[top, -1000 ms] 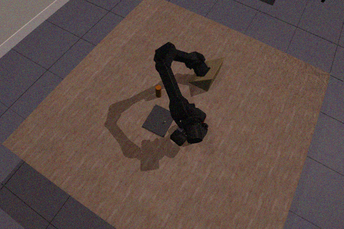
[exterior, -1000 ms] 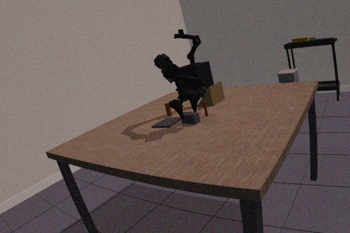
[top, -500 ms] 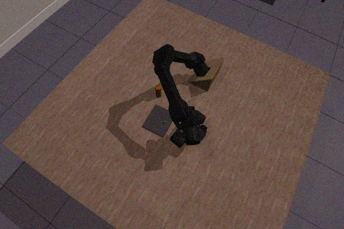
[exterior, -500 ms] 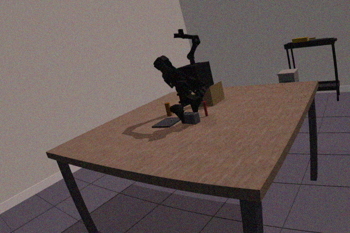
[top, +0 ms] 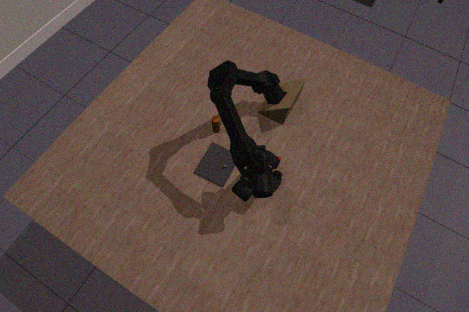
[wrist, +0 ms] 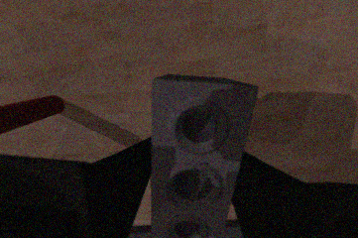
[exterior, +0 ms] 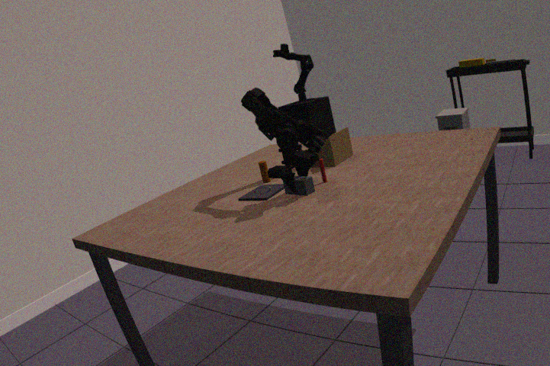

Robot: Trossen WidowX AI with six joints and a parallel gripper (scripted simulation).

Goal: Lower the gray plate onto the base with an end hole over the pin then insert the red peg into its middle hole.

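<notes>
The gray plate is 3 cm above my gripper tip. Also, from my gripper tip: orange cylinder: 25 cm to the right, 10 cm behind, 3 cm above; dark flat base: 14 cm to the right, 2 cm ahead; red peg: 10 cm behind, 3 cm to the left, 3 cm above.
</notes>
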